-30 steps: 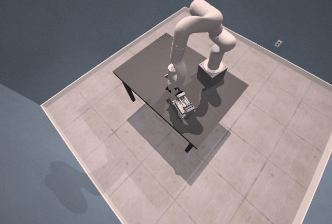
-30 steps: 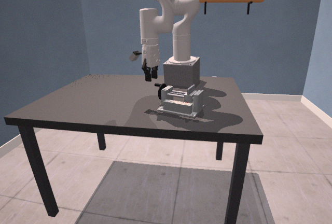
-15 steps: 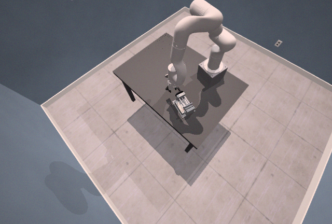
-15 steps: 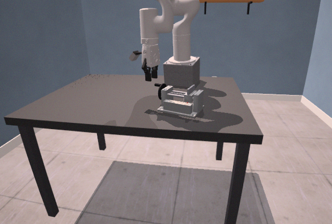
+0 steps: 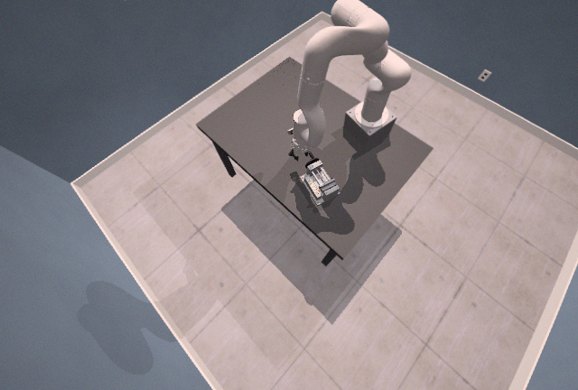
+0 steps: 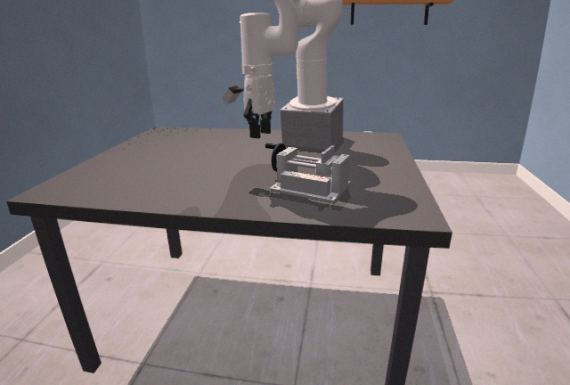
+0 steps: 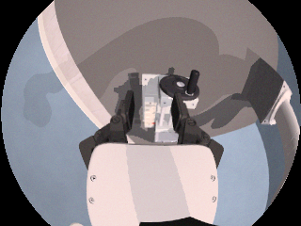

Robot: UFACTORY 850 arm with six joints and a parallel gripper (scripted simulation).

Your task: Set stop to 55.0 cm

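The dark handle is 7 cm behind my hand, 1 cm to the left of it and 7 cm below it. Round my hand: black handwheel (6 cm behind, 3 cm to the left, 8 cm below); grey stop fixture (19 cm to the left, 9 cm below).
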